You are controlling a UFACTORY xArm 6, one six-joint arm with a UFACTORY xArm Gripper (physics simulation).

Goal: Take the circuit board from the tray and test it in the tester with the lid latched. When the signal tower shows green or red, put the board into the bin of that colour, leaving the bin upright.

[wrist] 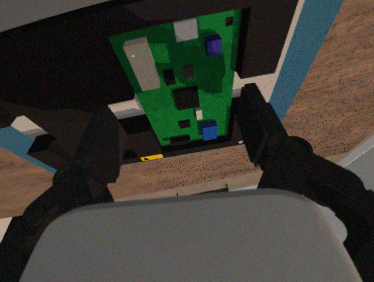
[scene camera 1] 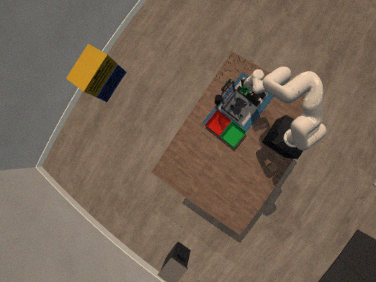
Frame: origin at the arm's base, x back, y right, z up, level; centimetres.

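Seen in the pictures: gripper, fingertip midpoint: (wrist: 176,111) (scene camera 1: 247,89); arm's base, link origin: (scene camera 1: 292,138).
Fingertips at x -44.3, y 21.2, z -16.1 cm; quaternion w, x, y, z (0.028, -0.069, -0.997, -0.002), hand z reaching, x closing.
Pixels of each thing's top centre, then the offset from my fingertips to it. "pt": a spot on its surface instead. Level surfaces: height alone.
- green circuit board, top centre: (wrist: 188,108) (scene camera 1: 246,88) dx -0.7, dy +0.9, dz -1.0 cm
- dark tray, surface spot: (wrist: 265,45) pt dx -6.1, dy -2.0, dz -1.0 cm
- tester, surface spot: (scene camera 1: 239,106) pt dx +1.6, dy -16.7, dz +3.1 cm
- dark round thing, surface spot: (scene camera 1: 218,99) pt dx -13.2, dy -25.6, dz +22.0 cm
- red bin, top centre: (scene camera 1: 218,122) dx -6.4, dy -35.7, dz +0.9 cm
- green bin, top centre: (scene camera 1: 233,134) dx +8.4, dy -37.7, dz +0.9 cm
- blue mat, surface height: dz -3.6 cm
- wooden table, surface height: dz -3.8 cm
- yellow label, top centre: (wrist: 152,157) dx +5.0, dy +6.2, dz -1.0 cm
The green circuit board (scene camera 1: 244,91) (wrist: 215,75) lies in the dark tray (wrist: 265,45). My gripper (wrist: 176,111) is open and empty; in the wrist view its fingers stand on either side of the board's near half, not gripping it. In the scene view the arm's wrist partly hides the gripper and tray. The tester (scene camera 1: 239,106) stands beside the tray, its lid (scene camera 1: 227,91) raised. A dark round thing (scene camera 1: 218,99) beside it may be the signal tower; no lit colour can be made out. The red bin (scene camera 1: 218,123) and green bin (scene camera 1: 233,135) stand upright, side by side.
The tray and tester are on a blue mat (scene camera 1: 254,120) (wrist: 300,65) on the wooden table (scene camera 1: 215,175). The black robot base (scene camera 1: 281,137) is at the table's right side. A yellow and dark blue block (scene camera 1: 89,67) stands far off. A yellow label (wrist: 151,157) marks the tray's edge.
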